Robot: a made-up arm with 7 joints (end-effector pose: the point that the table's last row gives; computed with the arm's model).
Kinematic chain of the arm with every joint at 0, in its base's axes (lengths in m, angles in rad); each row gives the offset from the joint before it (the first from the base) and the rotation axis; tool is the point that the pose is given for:
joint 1: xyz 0 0 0.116 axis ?
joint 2: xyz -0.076 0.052 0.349 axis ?
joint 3: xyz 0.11 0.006 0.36 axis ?
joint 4: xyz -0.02 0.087 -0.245 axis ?
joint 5: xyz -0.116 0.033 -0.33 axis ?
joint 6: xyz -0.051 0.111 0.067 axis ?
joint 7: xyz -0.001 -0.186 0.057 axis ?
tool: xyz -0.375 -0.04 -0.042
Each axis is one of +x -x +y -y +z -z.
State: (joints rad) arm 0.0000 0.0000 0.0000 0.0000 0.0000 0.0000 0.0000
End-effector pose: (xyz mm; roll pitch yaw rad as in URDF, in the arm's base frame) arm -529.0 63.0 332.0 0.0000 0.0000 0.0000
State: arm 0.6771 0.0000 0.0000 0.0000 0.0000 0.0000 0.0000
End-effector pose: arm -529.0 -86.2 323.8 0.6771 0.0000 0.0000
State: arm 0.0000 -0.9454 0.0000 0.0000 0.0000 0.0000 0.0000
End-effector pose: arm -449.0 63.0 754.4 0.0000 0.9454 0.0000
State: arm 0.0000 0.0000 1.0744 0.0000 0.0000 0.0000 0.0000
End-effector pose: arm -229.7 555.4 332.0 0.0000 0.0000 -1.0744
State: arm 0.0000 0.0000 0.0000 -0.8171 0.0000 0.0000 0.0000
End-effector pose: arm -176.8 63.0 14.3 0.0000 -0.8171 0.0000
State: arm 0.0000 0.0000 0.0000 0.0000 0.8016 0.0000 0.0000
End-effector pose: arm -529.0 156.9 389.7 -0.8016 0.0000 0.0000
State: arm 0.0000 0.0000 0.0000 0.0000 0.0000 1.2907 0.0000
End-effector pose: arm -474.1 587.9 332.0 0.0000 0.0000 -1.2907
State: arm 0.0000 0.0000 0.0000 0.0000 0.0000 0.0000 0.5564
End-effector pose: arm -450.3 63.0 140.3 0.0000 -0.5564 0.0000
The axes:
joint 1: +x
joint 2: -y
joint 3: -z
joint 4: +y
joint 5: -x
joint 6: -z
joint 7: -y

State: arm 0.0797 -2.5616 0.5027 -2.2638 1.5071 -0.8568 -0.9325
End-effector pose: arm -456.3 425.8 208.9 -2.7040 0.4530 -0.9103
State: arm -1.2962 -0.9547 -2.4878 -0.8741 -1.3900 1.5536 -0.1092
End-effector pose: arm 76.3 -78.5 361.5 -2.9894 0.5011 2.8593
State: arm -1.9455 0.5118 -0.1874 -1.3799 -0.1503 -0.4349 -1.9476
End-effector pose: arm -193.3 424.8 -76.1 -2.5025 0.1277 -0.0781
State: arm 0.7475 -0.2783 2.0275 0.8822 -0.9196 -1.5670 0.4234
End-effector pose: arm 162.8 296.5 384.4 1.0691 0.0672 -1.5263
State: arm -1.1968 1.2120 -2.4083 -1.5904 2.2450 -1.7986 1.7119
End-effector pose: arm -221.7 542.4 -170.3 0.0780 0.0449 -1.9547
